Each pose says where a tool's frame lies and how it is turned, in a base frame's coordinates. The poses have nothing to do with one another.
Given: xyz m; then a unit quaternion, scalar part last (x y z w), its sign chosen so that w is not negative.
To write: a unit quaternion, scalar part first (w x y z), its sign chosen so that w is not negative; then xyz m. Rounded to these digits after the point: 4 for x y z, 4 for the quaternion.
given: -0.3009, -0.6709, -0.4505, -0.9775, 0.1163, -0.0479, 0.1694
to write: 0.1694, -0.9775, 0.1163, -0.0479, -0.3009, -0.6709, -0.4505
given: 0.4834, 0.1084, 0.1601, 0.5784, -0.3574, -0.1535, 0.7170
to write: 0.7170, 0.5784, -0.3574, -0.1535, 0.4834, 0.1084, 0.1601
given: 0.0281, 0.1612, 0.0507, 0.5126, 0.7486, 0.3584, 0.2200
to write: 0.2200, 0.5126, 0.7486, 0.3584, 0.0281, 0.1612, 0.0507
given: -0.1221, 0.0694, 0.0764, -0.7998, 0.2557, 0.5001, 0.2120
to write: 0.2120, -0.7998, 0.2557, 0.5001, -0.1221, 0.0694, 0.0764
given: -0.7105, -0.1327, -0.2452, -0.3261, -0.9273, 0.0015, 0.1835
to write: 0.1835, -0.3261, -0.9273, 0.0015, -0.7105, -0.1327, -0.2452
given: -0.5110, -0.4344, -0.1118, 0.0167, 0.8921, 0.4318, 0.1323
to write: 0.1323, 0.0167, 0.8921, 0.4318, -0.5110, -0.4344, -0.1118
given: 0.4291, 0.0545, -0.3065, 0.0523, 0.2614, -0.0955, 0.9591
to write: 0.9591, 0.0523, 0.2614, -0.0955, 0.4291, 0.0545, -0.3065
